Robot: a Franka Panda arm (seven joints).
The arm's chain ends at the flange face. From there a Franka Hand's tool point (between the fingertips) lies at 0.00 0.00 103.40 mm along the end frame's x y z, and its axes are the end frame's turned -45 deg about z.
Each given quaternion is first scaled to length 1.
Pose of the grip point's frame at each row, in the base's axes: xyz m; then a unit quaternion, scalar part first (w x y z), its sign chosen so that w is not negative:
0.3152 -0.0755 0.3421 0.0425 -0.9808 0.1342 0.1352
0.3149 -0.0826 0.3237 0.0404 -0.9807 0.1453 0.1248
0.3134 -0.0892 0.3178 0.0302 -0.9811 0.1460 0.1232
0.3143 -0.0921 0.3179 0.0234 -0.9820 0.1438 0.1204
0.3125 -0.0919 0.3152 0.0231 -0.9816 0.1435 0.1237
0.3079 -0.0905 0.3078 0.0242 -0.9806 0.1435 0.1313
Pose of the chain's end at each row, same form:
0.3414 -0.0879 0.4413 0.0125 0.8548 -0.4993 -0.1412
0.3390 -0.0945 0.4235 0.0104 0.8504 -0.5095 -0.1308
0.3375 -0.0990 0.4179 0.0192 0.8506 -0.5103 -0.1254
0.3381 -0.1004 0.4182 0.0245 0.8522 -0.5086 -0.1202
0.3369 -0.1003 0.4153 0.0260 0.8520 -0.5082 -0.1231
0.3338 -0.0993 0.4075 0.0279 0.8510 -0.5078 -0.1306

